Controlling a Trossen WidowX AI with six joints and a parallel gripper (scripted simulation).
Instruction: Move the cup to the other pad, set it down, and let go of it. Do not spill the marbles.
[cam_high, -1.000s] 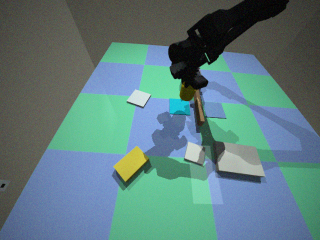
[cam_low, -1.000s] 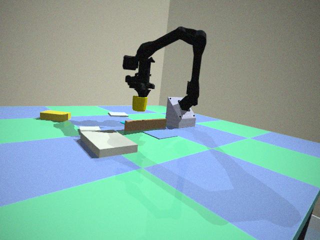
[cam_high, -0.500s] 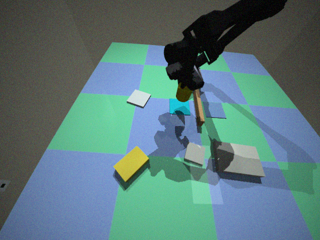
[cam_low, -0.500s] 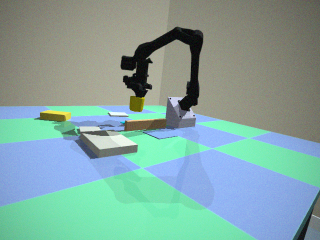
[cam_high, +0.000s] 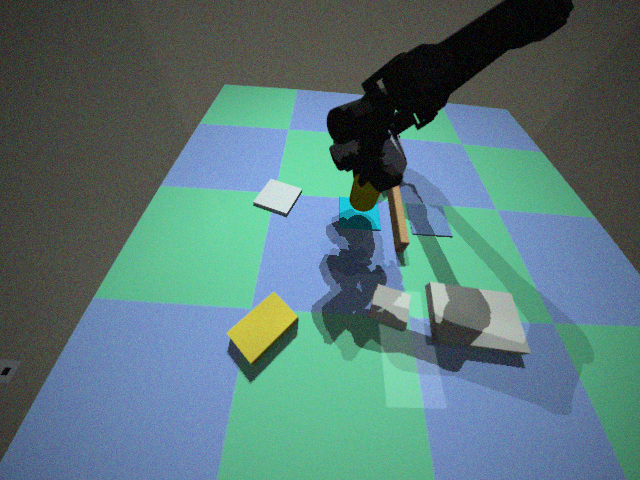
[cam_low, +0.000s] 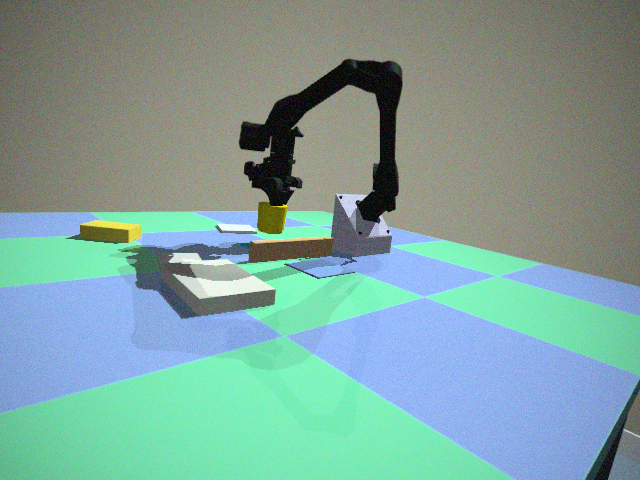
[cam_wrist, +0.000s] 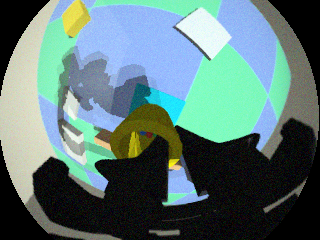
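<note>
Now: gripper tip 20 mm short of the cyan pad, 20 mm to the right of it and 80 mm above it. From my gripper tip the other things lie so: yellow cup: 20 mm ahead, 20 mm to the left; then blue-grey pad: 210 mm to the left, 80 mm below; then brown wooden bar: 10 mm ahead, 110 mm to the left, 60 mm below.
</note>
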